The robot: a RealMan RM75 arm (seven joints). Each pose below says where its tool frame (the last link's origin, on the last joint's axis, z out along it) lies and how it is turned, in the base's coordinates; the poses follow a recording.
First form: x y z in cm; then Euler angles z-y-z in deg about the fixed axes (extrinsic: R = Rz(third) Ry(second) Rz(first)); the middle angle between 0 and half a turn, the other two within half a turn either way.
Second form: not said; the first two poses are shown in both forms.
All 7 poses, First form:
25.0 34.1 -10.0 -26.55 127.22 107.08
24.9 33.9 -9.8 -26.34 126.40 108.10
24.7 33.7 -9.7 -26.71 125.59 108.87
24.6 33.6 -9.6 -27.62 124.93 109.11
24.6 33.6 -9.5 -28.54 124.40 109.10
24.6 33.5 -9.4 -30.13 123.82 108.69
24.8 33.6 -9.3 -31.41 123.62 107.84
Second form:
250 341 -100 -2.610 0.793 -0.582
249 339 -98 -2.600 0.806 -0.560
247 337 -97 -2.581 0.813 -0.529
246 336 -96 -2.556 0.813 -0.497
246 336 -95 -2.532 0.811 -0.471
246 335 -94 -2.499 0.802 -0.438
248 336 -93 -2.477 0.790 -0.425

